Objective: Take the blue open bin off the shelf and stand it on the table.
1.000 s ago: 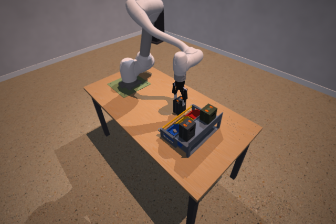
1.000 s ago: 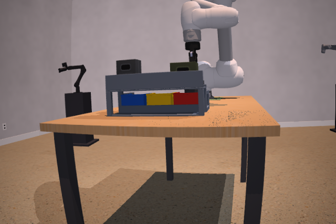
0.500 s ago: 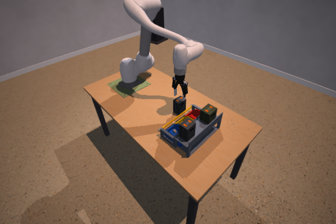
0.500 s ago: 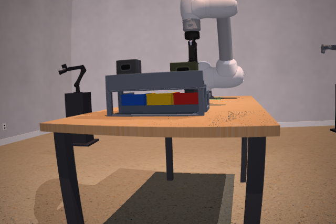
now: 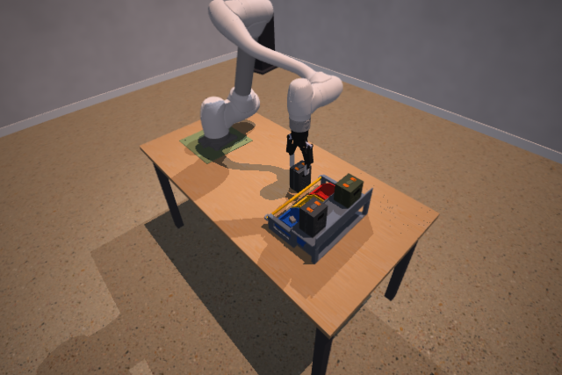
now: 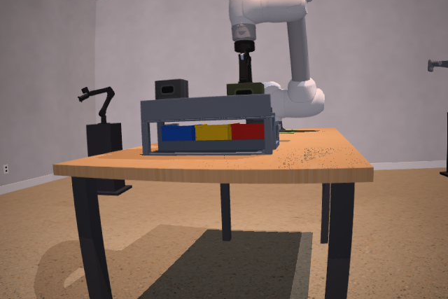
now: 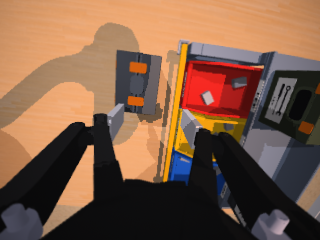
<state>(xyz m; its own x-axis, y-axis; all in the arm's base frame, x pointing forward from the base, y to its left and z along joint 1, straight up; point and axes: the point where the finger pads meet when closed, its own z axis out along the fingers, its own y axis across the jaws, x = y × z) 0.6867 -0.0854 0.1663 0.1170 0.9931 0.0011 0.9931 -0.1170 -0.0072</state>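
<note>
My hand is 40 mm short of the thin yellow rod, 80 mm to the left of it and 120 mm above it. Round my hand: dark box 20 mm behind, 40 mm to the left, 110 mm below; red bin 160 mm ahead, 20 mm to the left, 130 mm below; yellow bin 140 mm ahead, 90 mm to the right, 130 mm below.
</note>
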